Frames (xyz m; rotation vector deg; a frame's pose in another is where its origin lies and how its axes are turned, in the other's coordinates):
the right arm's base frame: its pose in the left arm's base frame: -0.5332 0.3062 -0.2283 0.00 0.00 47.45
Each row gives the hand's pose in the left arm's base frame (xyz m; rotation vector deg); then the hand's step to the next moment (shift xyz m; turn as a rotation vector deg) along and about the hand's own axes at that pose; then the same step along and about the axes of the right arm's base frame.
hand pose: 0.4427 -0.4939 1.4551 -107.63 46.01 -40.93
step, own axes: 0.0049 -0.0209 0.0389 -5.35 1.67 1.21
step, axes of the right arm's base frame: 0.0428 -0.0112 0.0046 1.24 4.88 -2.74
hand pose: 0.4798 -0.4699 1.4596 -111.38 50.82 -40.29
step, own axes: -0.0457 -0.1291 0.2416 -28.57 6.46 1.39
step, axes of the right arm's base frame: 0.2775 -0.0082 -0.0066 3.48 27.31 -10.09
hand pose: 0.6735 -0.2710 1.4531 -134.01 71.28 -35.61
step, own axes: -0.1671 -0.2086 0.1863 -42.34 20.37 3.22
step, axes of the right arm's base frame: 0.3108 0.0701 -0.0682 -3.16 41.61 -21.83
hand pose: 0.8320 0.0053 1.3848 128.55 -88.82 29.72
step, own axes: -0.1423 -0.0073 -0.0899 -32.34 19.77 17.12
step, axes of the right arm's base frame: 0.0861 0.1446 0.0073 -10.50 27.89 -29.01
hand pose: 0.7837 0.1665 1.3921 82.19 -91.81 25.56
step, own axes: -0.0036 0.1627 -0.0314 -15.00 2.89 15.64
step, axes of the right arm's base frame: -0.0432 0.1478 0.0614 -8.48 5.77 -19.31
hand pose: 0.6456 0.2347 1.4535 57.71 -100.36 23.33
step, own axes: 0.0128 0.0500 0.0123 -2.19 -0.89 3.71
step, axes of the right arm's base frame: -0.0211 0.0461 0.0155 -2.41 -0.46 -3.65
